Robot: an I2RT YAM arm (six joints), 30 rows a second.
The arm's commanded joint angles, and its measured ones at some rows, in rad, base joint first. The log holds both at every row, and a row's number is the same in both.
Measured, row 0:
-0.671, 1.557, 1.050, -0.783, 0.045, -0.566
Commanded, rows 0 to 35:
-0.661, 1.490, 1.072, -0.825, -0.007, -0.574
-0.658, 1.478, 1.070, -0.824, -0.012, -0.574
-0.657, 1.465, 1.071, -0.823, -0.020, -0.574
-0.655, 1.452, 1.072, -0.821, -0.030, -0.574
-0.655, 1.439, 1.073, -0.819, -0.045, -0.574
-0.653, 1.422, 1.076, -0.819, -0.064, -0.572
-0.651, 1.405, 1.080, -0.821, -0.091, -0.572
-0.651, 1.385, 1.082, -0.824, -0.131, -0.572
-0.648, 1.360, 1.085, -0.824, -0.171, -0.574
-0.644, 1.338, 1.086, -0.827, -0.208, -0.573
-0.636, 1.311, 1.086, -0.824, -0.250, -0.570
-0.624, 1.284, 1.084, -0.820, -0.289, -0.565
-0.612, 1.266, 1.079, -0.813, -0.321, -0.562
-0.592, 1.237, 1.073, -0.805, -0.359, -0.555
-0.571, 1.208, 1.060, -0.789, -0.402, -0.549
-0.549, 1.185, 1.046, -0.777, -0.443, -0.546
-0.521, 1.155, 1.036, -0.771, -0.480, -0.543
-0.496, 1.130, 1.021, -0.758, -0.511, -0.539
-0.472, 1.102, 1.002, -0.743, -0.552, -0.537
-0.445, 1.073, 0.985, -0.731, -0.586, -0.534
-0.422, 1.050, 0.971, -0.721, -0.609, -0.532
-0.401, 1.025, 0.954, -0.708, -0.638, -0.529
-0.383, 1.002, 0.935, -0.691, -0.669, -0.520
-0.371, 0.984, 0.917, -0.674, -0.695, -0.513
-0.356, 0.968, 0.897, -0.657, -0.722, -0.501
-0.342, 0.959, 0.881, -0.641, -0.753, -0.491
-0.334, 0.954, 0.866, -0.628, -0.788, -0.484
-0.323, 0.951, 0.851, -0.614, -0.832, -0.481
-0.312, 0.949, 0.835, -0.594, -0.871, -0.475
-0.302, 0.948, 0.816, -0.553, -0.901, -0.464
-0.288, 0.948, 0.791, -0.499, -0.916, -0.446
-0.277, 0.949, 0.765, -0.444, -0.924, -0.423
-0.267, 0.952, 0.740, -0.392, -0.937, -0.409
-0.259, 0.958, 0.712, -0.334, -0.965, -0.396
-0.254, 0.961, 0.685, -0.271, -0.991, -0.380
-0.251, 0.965, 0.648, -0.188, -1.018, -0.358
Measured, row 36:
-0.264, 0.957, 0.701, -0.403, -0.892, -0.424
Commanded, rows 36 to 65:
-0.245, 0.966, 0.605, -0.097, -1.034, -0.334
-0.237, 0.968, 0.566, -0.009, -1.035, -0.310
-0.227, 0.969, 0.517, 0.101, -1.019, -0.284
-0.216, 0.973, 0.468, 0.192, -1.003, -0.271
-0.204, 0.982, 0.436, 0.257, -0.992, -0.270
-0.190, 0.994, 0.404, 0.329, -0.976, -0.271
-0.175, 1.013, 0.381, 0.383, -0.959, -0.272
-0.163, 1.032, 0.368, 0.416, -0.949, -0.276
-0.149, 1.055, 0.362, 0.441, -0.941, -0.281
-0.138, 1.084, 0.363, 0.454, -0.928, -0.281
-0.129, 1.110, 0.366, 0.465, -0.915, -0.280
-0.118, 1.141, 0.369, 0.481, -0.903, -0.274
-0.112, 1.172, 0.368, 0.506, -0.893, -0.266
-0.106, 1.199, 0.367, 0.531, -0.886, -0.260
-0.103, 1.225, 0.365, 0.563, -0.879, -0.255
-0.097, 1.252, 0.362, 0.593, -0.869, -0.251
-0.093, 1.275, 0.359, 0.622, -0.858, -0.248
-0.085, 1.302, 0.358, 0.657, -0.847, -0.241
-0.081, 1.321, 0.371, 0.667, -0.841, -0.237
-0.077, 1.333, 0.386, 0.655, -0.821, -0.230
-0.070, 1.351, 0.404, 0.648, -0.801, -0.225
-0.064, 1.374, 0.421, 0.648, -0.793, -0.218
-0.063, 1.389, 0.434, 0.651, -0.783, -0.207
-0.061, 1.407, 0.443, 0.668, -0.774, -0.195
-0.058, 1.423, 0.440, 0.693, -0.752, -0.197
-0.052, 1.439, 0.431, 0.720, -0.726, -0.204
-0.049, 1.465, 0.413, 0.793, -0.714, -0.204
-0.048, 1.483, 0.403, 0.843, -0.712, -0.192
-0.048, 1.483, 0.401, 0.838, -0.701, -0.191
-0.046, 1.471, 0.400, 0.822, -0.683, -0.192
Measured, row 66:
-0.054, 1.473, 0.411, 0.732, -0.727, -0.209
